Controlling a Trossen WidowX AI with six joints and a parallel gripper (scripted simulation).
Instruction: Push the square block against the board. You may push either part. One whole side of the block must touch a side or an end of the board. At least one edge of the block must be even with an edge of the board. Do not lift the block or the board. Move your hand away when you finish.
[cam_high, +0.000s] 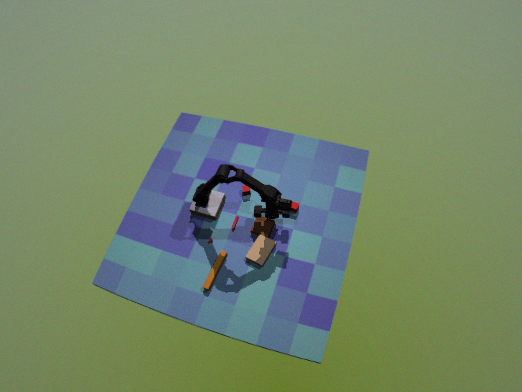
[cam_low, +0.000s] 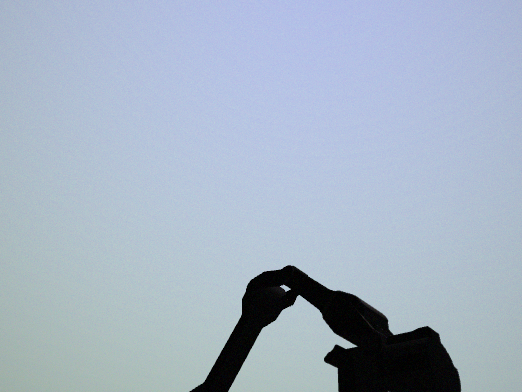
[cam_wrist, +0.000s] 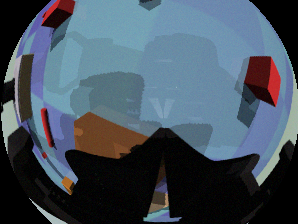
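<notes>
Right now my gripper tip is 60 mm to the left of the dark brown square block and 40 mm past it. From my gripper tip the other things lie so: thin red stick (190 mm behind, 70 mm to the right); tan block (200 mm to the right, 10 mm behind); long orange board (360 mm to the right, 210 mm behind, 10 mm above).
</notes>
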